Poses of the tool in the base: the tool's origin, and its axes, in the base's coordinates. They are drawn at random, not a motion.
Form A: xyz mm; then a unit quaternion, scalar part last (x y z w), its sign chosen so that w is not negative.
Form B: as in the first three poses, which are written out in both.
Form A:
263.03 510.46 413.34 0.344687 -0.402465 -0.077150 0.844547
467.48 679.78 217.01 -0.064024 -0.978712 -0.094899 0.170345
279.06 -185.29 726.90 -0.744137 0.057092 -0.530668 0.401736
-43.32 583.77 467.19 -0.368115 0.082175 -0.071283 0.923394
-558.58 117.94 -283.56 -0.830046 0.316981 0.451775 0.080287
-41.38 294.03 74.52 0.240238 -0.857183 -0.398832 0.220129
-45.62 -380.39 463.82 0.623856 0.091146 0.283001 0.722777
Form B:
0.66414 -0.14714 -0.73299 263.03; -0.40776 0.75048 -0.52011 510.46; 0.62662 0.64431 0.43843 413.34; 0 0 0 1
-0.93377 0.15765 -0.32129 467.48; 0.09299 0.97379 0.20757 679.78; 0.34559 0.16395 -0.92395 217.01; 0 0 0 1
0.43026 0.34141 0.83565 279.06; -0.51135 -0.67070 0.53730 -185.29; 0.74391 -0.65849 -0.11400 726.90; 0 0 0 1
0.97633 0.07114 0.20424 -43.32; -0.19214 0.71882 0.66812 583.77; -0.09928 -0.69155 0.71548 467.19; 0 0 0 1
0.39084 -0.59876 -0.69909 -558.58; -0.45367 -0.78615 0.41969 117.94; -0.80089 0.15312 -0.57891 -283.56; 0 0 0 1
-0.78766 -0.23627 -0.56901 -41.38; -0.58744 0.56644 0.57798 294.03; 0.18575 0.78951 -0.58495 74.52; 0 0 0 1
0.82321 -0.29537 0.48486 -45.62; 0.52282 0.06143 -0.85023 -380.39; 0.22135 0.95341 0.20499 463.82; 0 0 0 1

